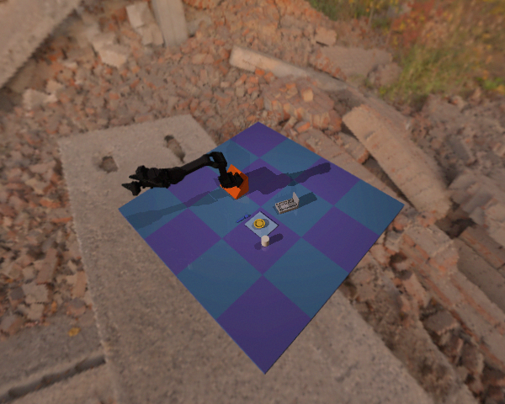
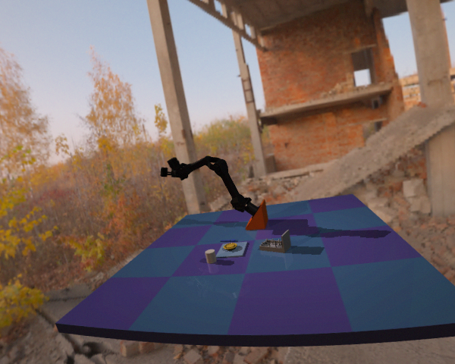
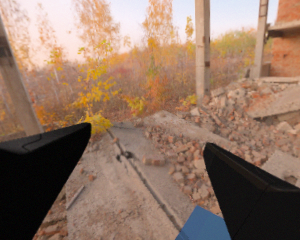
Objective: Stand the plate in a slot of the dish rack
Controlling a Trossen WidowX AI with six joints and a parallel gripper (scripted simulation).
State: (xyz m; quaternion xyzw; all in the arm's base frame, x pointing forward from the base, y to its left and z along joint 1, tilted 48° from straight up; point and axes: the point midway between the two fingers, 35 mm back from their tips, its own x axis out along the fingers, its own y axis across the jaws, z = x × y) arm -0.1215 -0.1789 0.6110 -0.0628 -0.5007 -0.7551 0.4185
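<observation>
The yellow plate lies 530 mm to the left of my gripper tip, 420 mm ahead of it and 370 mm below it. Also, from my gripper tip: white cylinder 540 mm ahead, 480 mm to the left, 360 mm below; grey dish rack 750 mm to the left, 410 mm ahead, 360 mm below; pale blue mat 540 mm to the left, 420 mm ahead, 380 mm below.
</observation>
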